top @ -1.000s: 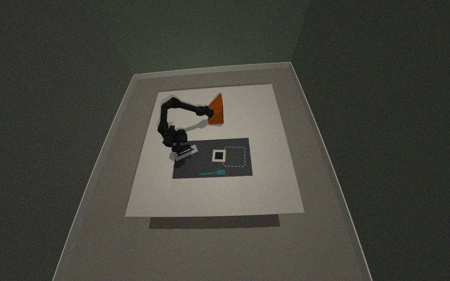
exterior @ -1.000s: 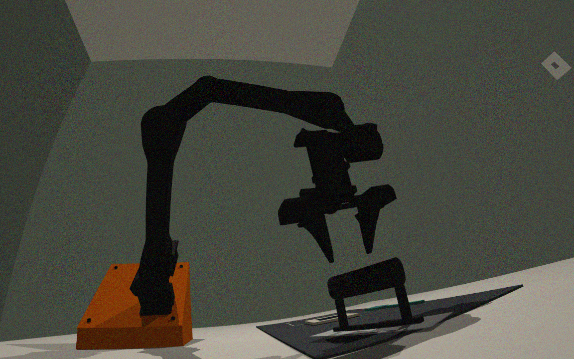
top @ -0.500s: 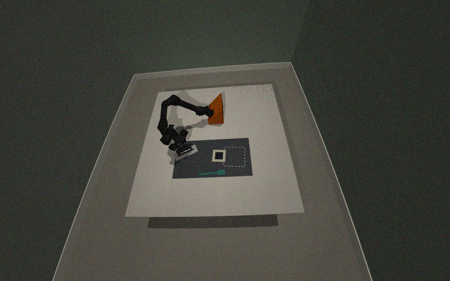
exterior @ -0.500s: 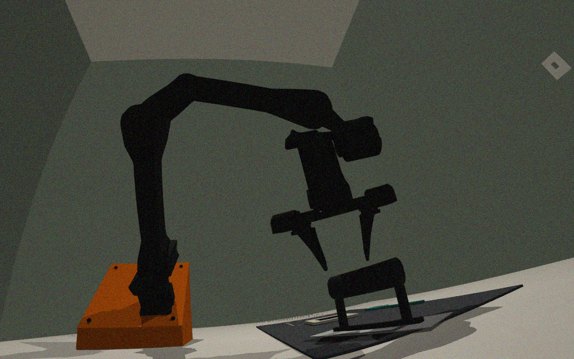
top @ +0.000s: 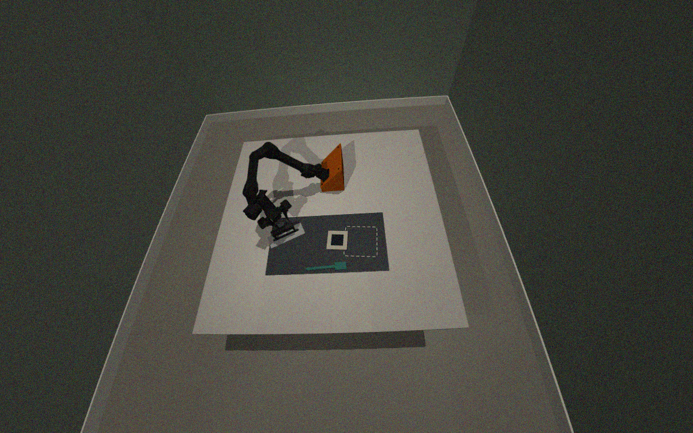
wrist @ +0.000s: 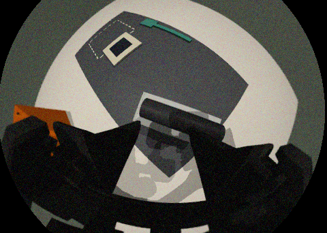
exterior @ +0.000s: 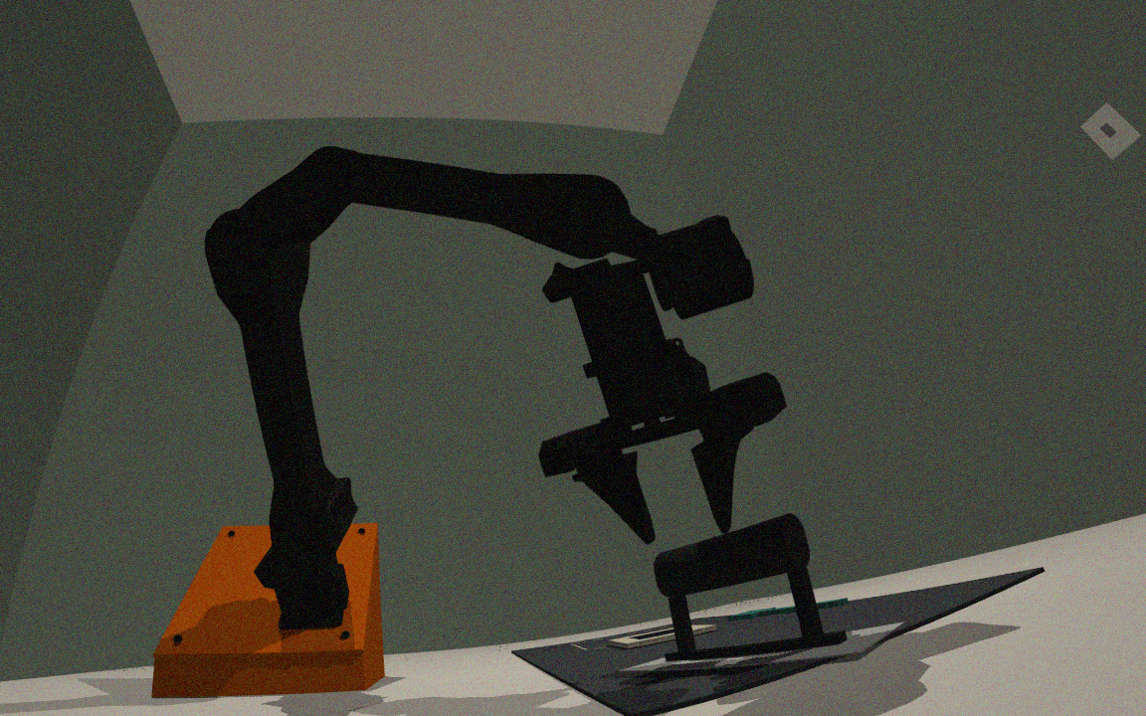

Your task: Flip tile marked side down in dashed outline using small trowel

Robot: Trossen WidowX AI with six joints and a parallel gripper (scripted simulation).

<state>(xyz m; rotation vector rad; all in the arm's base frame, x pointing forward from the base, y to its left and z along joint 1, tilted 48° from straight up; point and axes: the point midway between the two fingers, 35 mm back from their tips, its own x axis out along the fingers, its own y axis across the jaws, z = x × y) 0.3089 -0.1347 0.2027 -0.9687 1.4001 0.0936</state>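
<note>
Now: gripper tip 6 cm above the black-handled float, 1 cm to the right of it and 1 cm short of it. From my gripper tip the other things lie so: white tile (28 cm to the left, 9 cm below, 8 cm ahead); then green trowel (23 cm to the left, 22 cm ahead, 9 cm below).
</note>
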